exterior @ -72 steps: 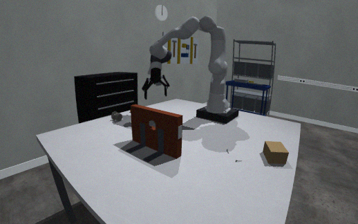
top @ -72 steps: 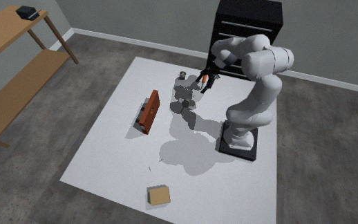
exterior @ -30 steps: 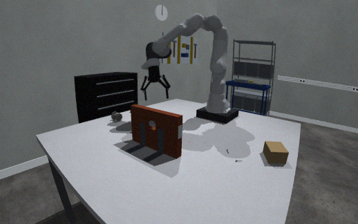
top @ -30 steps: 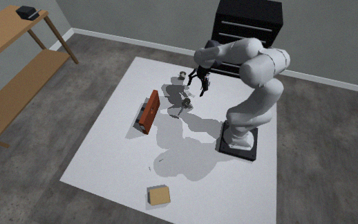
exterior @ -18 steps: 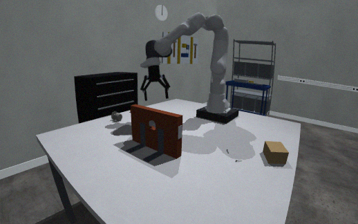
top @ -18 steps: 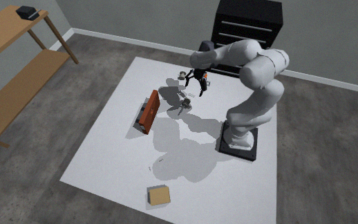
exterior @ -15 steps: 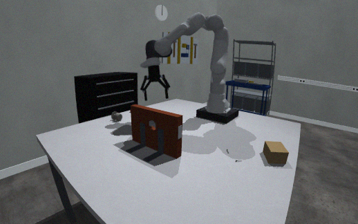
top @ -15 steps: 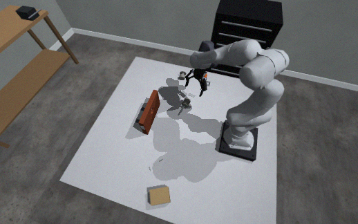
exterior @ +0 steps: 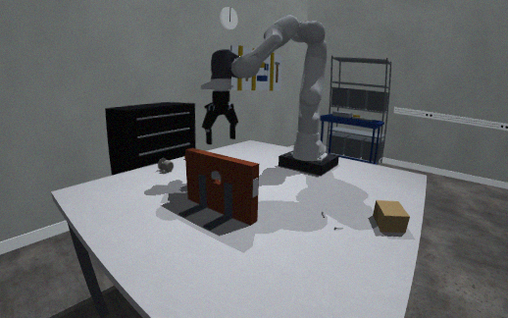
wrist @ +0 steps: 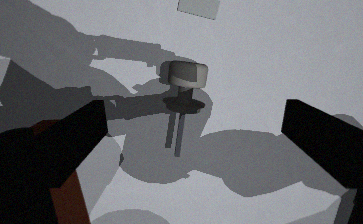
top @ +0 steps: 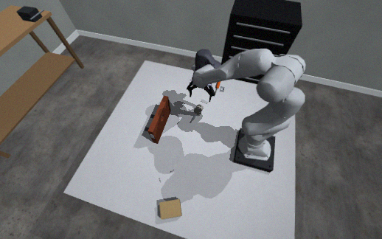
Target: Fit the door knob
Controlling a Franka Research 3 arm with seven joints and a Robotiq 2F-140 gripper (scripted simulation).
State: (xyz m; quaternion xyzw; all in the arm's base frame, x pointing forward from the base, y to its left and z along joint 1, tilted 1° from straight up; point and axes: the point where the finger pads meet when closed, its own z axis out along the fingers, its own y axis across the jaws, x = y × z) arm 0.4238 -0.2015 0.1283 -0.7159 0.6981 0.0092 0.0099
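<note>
Now: the grey door knob 1 cm ahead of my hand, 3 cm to the left of it and 15 cm below it. The rest, counted from my hand: cardboard box: 6 cm behind, 75 cm to the left, 15 cm below; then orange-handled screwdriver: 8 cm behind, 29 cm to the right, 17 cm below; then red-brown wooden door block: 23 cm ahead, 23 cm to the left, 7 cm below.
</note>
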